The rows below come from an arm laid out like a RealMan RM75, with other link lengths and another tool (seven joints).
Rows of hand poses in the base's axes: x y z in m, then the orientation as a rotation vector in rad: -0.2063 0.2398 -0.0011 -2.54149 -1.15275 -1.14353; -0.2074 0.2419 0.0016 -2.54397 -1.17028 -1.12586; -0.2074 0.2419 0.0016 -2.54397 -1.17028 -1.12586; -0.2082 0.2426 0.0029 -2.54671 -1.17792 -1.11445; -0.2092 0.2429 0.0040 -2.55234 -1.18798 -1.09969; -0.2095 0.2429 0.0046 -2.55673 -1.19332 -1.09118; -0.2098 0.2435 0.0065 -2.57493 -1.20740 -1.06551; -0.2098 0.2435 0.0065 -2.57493 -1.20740 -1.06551; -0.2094 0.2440 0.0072 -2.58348 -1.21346 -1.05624; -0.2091 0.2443 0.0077 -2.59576 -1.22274 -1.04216; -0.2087 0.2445 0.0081 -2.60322 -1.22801 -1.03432; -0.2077 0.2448 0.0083 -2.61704 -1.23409 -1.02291; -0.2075 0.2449 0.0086 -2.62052 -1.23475 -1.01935; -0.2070 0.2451 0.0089 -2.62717 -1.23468 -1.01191; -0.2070 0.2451 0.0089 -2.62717 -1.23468 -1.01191; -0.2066 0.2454 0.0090 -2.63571 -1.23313 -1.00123; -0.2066 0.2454 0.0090 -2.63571 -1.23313 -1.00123; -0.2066 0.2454 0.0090 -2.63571 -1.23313 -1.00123; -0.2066 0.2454 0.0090 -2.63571 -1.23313 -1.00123; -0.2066 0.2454 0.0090 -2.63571 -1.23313 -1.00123; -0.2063 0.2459 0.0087 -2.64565 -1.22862 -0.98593; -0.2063 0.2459 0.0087 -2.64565 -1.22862 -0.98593
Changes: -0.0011 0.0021 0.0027 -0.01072 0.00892 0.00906; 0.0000 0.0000 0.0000 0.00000 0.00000 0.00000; -0.0008 0.0007 0.0013 -0.00576 0.00632 0.00364; -0.0010 0.0003 0.0011 -0.00913 0.00794 0.00358; -0.0003 0.0000 0.0006 -0.00587 0.00455 0.00121; -0.0003 0.0006 0.0019 -0.02031 0.01352 -0.00003; 0.0000 0.0000 0.0000 0.00000 0.00000 0.00000; 0.0004 0.0005 0.0007 -0.00937 0.00444 -0.00072; 0.0003 0.0003 0.0005 -0.01381 0.00671 -0.00072; 0.0004 0.0002 0.0004 -0.00823 0.00361 -0.00072; 0.0010 0.0003 0.0002 -0.01329 0.00514 -0.00335; 0.0002 0.0001 0.0003 -0.00286 0.00191 -0.00113; 0.0005 0.0002 0.0003 -0.00474 0.00431 -0.00264; 0.0000 0.0000 0.0000 0.00000 0.00000 0.00000; 0.0004 0.0003 0.0001 -0.00531 0.00653 -0.00388; 0.0000 0.0000 0.0000 0.00000 0.00000 0.00000; 0.0000 0.0000 0.0000 0.00000 0.00000 0.00000; 0.0000 0.0000 0.0000 0.00000 0.00000 0.00000; 0.0000 0.0000 0.0000 0.00000 0.00000 0.00000; 0.0003 0.0005 -0.0003 -0.00473 0.01000 -0.00534; 0.0000 0.0000 0.0000 0.00000 0.00000 0.00000
